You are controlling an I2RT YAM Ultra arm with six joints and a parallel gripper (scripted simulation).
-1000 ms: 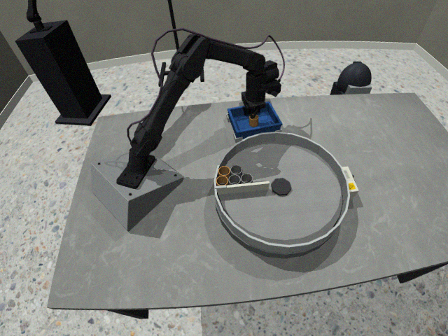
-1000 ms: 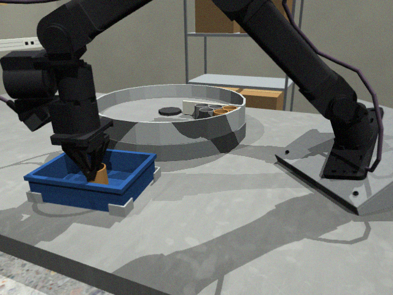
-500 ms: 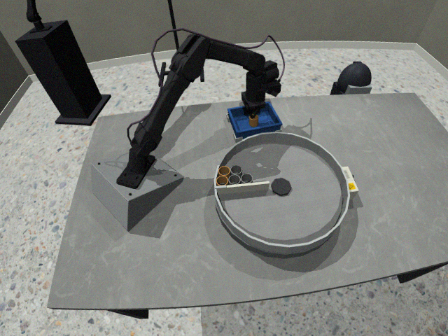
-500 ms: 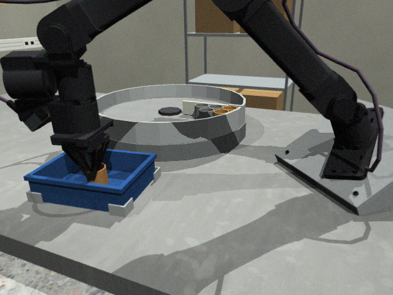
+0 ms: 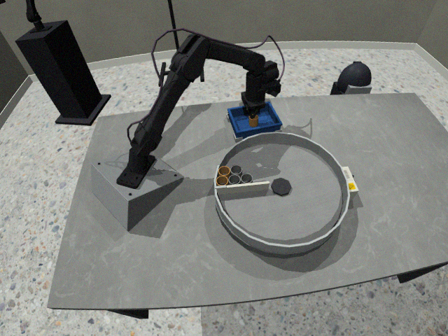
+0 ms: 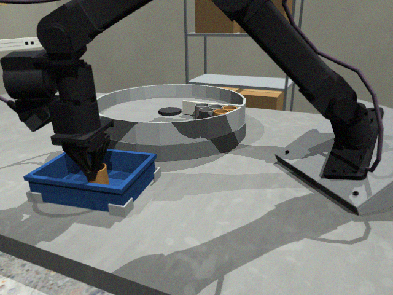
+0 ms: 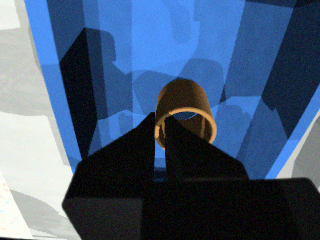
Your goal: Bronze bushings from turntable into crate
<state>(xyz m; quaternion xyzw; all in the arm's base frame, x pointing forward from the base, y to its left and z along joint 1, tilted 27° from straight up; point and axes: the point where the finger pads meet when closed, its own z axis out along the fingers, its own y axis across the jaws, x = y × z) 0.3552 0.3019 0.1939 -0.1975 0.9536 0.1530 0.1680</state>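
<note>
Now: the blue crate 10 mm ahead of my hand, 10 mm to the right of it and 10 mm below it. Round my hand: turntable 130 mm ahead, 340 mm to the right, 10 mm above.
</note>
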